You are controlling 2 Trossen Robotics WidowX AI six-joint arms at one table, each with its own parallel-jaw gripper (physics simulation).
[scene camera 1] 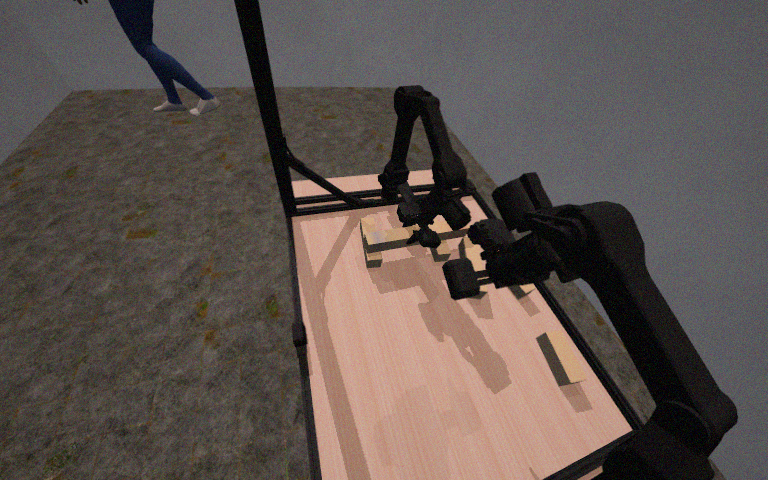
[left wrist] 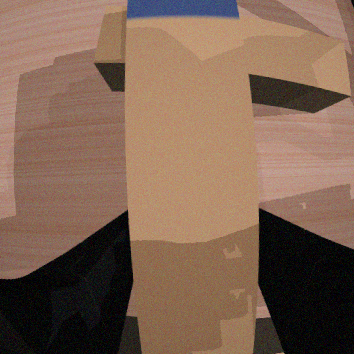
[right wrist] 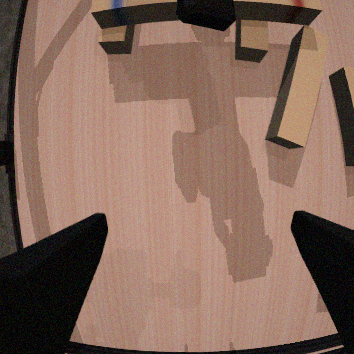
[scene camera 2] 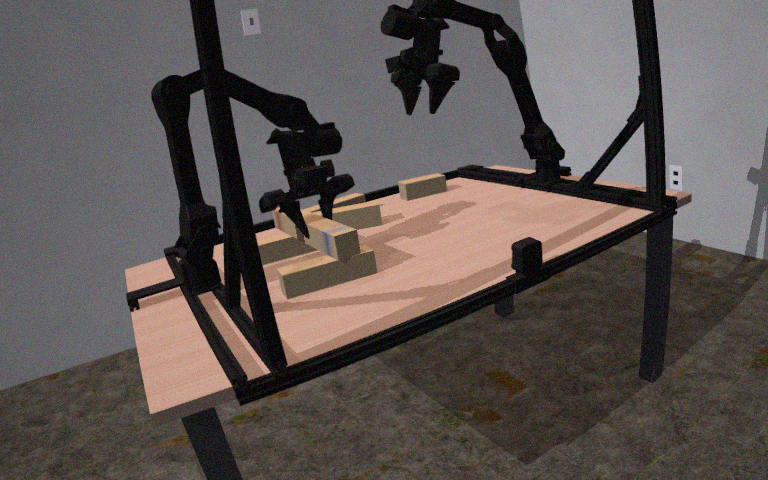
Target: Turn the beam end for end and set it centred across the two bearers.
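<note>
The beam is a long wooden bar with a blue band near one end and a red band near the other. My left gripper is shut on it. The beam is level across both bearers, and whether it touches them is unclear. The blue end is over one bearer. The red end reaches well past the other bearer. My right gripper is open, high above the table.
A loose wooden block lies close beyond the bearers, with another block near it. A further block lies near the table's far edge. A black frame post rises at the table edge.
</note>
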